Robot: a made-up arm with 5 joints.
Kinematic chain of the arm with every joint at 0, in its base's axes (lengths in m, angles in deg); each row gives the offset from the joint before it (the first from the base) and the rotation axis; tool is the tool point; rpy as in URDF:
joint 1: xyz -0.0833 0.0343 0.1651 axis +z
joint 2: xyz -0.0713 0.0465 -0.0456 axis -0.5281 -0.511 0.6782
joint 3: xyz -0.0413 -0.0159 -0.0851 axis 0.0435 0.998 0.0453
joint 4: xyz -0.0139 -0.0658 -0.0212 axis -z
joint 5: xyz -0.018 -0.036 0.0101 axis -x
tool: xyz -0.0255 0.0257 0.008 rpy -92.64 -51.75 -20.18
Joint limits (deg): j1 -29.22..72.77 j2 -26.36..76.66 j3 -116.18..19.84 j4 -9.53..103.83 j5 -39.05..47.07
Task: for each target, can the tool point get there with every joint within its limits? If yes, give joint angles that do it. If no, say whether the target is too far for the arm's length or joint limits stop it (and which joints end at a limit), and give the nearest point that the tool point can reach.
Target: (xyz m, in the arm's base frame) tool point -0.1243 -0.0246 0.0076
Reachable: yes | joints 0.86 36.48 -86.50 47.41 -8.29
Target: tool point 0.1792 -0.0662 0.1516
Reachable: no: joint limits stop it (at a limit: joint 1, joint 4, joint 5) | nearest point 0.0230 -0.0150 0.1054 | short by 0.171 m
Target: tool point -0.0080 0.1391 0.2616
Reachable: no: joint limits stop it (at a limit: joint 1, joint 2, joint 3, joint 4, joint 5) | nearest point -0.0302 0.0925 0.1267 | short by 0.144 m
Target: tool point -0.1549 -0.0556 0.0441
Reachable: yes | joints -2.90 46.52 -15.85 24.57 0.22
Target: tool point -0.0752 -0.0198 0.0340
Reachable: yes | joints 49.75 47.73 -87.78 89.53 -13.78
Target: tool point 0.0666 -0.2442 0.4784
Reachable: no: too far | nearest point -0.0398 -0.0466 0.1529 | short by 0.395 m
